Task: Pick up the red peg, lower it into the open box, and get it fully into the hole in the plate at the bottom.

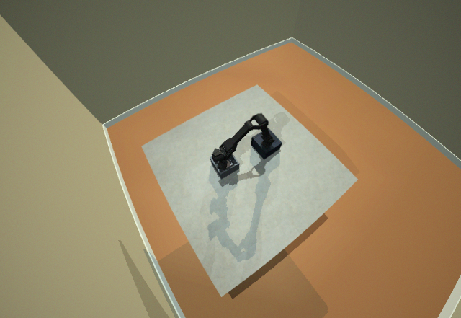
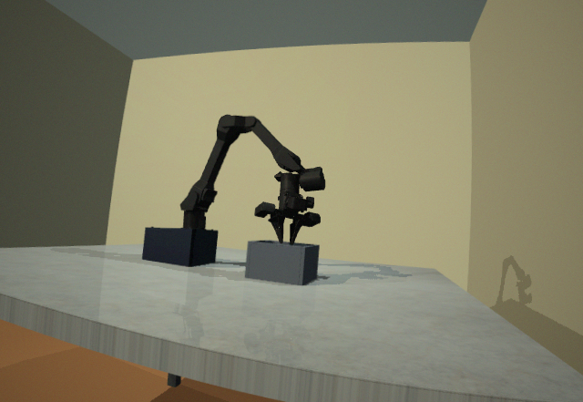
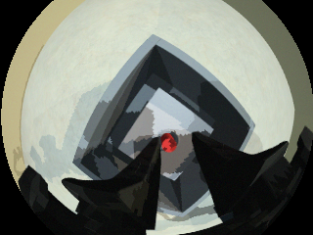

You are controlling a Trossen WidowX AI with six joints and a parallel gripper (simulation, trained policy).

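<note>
The red peg is 3 cm below my gripper tip, 1 cm to the left of it and 1 cm behind it. Round my gripper tip: dark box (7 cm below, 1 cm to the left).
</note>
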